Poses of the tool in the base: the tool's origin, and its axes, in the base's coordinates. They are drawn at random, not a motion.
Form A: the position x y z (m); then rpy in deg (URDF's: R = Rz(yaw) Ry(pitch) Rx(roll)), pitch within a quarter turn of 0, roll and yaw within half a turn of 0.
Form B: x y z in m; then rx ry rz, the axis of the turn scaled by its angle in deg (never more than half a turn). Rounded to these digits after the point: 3 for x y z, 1 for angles.
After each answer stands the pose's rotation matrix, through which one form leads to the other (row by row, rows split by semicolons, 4 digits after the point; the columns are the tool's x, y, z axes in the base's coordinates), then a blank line. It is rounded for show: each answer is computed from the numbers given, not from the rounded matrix.
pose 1, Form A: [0.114, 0.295, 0.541, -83.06, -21.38, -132.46]
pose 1, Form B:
[0.114, 0.295, 0.541, -63.0, 87.3, -116.8]
-0.6286 -0.1552 0.7621; -0.6870 -0.3485 -0.6376; 0.3646 -0.9244 0.1125

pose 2, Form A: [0.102, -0.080, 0.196, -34.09, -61.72, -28.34]
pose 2, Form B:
[0.102, -0.080, 0.196, -45.4, -51.6, -43.3]
0.4170 0.8276 -0.3758; -0.2249 0.4946 0.8395; 0.8806 -0.2656 0.3924

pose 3, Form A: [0.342, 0.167, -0.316, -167.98, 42.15, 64.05]
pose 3, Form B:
[0.342, 0.167, -0.316, 136.1, 77.6, -59.9]
0.3244 0.8183 -0.4745; 0.6666 -0.5537 -0.4991; -0.6711 -0.1544 -0.7251

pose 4, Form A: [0.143, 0.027, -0.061, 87.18, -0.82, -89.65]
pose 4, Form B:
[0.143, 0.027, -0.061, 66.8, -67.4, -69.7]
0.0061 0.0491 -0.9988; -0.9999 0.0146 -0.0054; 0.0143 0.9987 0.0492

